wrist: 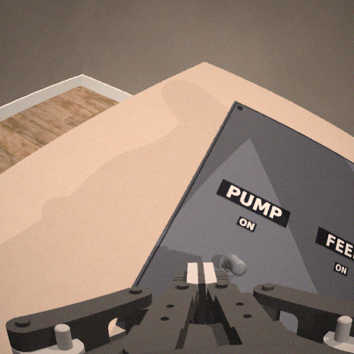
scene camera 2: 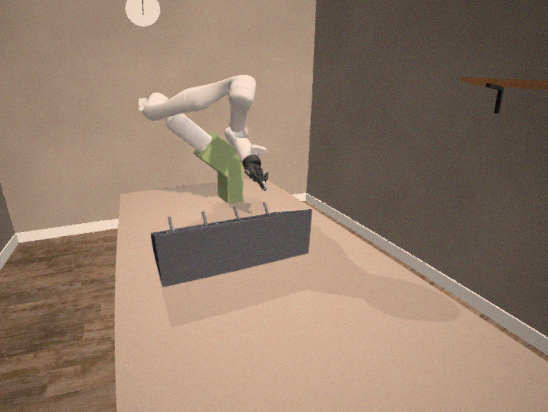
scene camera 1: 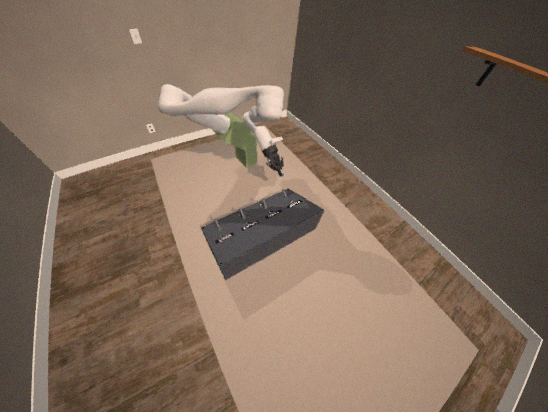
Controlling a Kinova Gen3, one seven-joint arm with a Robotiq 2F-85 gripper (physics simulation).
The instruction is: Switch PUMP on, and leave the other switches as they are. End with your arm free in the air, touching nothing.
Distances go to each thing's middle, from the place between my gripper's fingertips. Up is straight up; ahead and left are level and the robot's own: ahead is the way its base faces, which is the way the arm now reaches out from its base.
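Scene:
Relative to the dark grey switch box (scene camera 2: 185,254), my hand is 210 mm to the left of it, 140 mm short of it and 80 mm above it.

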